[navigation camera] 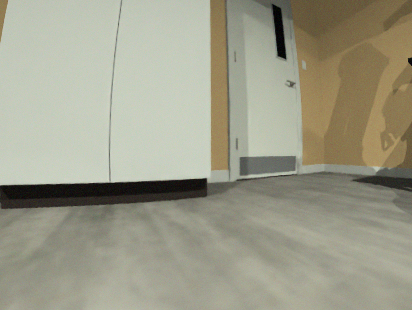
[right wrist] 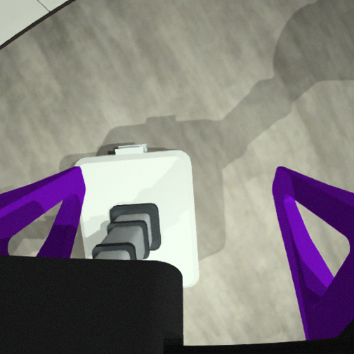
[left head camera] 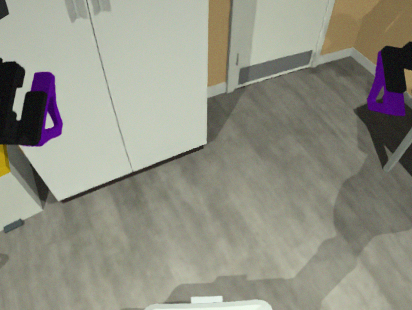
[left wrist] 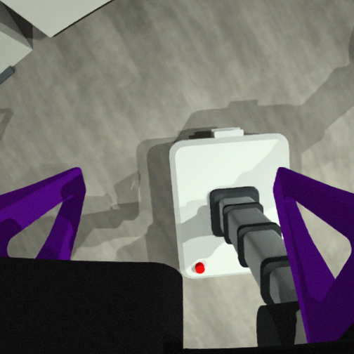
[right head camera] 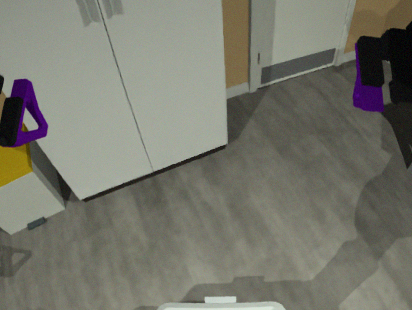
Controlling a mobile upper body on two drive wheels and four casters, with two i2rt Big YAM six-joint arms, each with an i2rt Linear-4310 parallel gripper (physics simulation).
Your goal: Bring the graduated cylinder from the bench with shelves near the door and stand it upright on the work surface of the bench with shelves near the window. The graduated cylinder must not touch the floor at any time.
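Places are measured from the left arm's base along level axes (x up, y back, z right), in centimetres.
Pixels of known places: left gripper, fingertip midpoint: [left head camera: 25, 128] [right head camera: 16, 130]; right gripper, fingertip midpoint: [left head camera: 401, 108] [right head camera: 392, 104].
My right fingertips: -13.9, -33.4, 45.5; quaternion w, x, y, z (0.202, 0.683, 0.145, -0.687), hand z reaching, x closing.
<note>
Behind a point stands the place of what it marks, as x, y, z.
The graduated cylinder and the work surfaces of the two benches do not show in these views. My left gripper [left wrist: 178, 177] is open, its two purple fingers wide apart with no object between them. One of its fingers [left head camera: 50, 112] [right head camera: 30, 117] @(-14.8, -32.3, 0.8) shows at the left side of both head views. My right gripper [right wrist: 178, 177] is open too, with no object between its fingers. One of its fingers [left head camera: 387, 97] @(-13.9, -33.4, 45.5) [right head camera: 367, 90] shows at the upper right of the head views. Both grippers are held high above the floor.
A tall white cabinet [left head camera: 155, 85] @(-77.4, -114.3, 3.7) [right head camera: 170, 85] @(-76.8, -113.9, 2.9) [navigation camera: 160, 90] @(-91.4, -114.5, 4.3) stands ahead. Right of it is a closed door [navigation camera: 267, 115] @(-85.6, -197.3, 80.7) [left head camera: 280, 30] @(-96.9, -197.6, 81.2). A low white unit [right head camera: 30, 200] @(-120.2, -80.7, -82.0) with a yellow part [right head camera: 12, 162] @(-96.0, -89.1, -82.2) stands at left. A grey bar [left head camera: 398, 150] @(-119.8, -107.0, 143.3) shows at right. My white base [left wrist: 225, 165] [right wrist: 150, 175] is below.
</note>
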